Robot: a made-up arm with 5 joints.
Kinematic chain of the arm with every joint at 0, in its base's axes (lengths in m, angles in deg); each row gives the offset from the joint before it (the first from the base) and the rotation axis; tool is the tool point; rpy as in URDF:
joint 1: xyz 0 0 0.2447 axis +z
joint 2: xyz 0 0 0 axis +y
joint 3: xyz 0.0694 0 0.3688 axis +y
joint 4: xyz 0.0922 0 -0.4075 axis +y
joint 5: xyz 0.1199 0 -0.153 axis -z
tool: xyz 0 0 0 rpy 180 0 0
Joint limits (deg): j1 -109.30..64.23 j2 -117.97..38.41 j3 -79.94..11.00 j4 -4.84..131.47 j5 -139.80..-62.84
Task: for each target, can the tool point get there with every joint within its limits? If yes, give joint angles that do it. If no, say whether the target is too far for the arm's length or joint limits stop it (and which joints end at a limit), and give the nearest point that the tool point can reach.
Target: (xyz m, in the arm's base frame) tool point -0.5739 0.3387 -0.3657
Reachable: no: joint limits stop it (at a limit: joint 2, joint 3) | nearest point -0.1050 0.0620 0.0394 | short by 0.679 m
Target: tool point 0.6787 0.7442 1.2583
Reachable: no: too far | nearest point 0.3877 0.4252 0.8238 | short by 0.613 m
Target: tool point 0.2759 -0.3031 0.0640
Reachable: yes | joints -47.69 17.70 -44.95 76.28 -123.39
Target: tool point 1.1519 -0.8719 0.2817
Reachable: no: too far | nearest point 0.6507 -0.4925 0.2656 | short by 0.629 m
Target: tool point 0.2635 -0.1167 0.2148
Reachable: yes | joints -23.89 -42.01 -7.95 52.82 -104.77
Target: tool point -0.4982 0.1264 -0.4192
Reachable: no: joint limits stop it (at a limit: joint 2, joint 3) | nearest point -0.0970 0.0246 0.0148 | short by 0.600 m
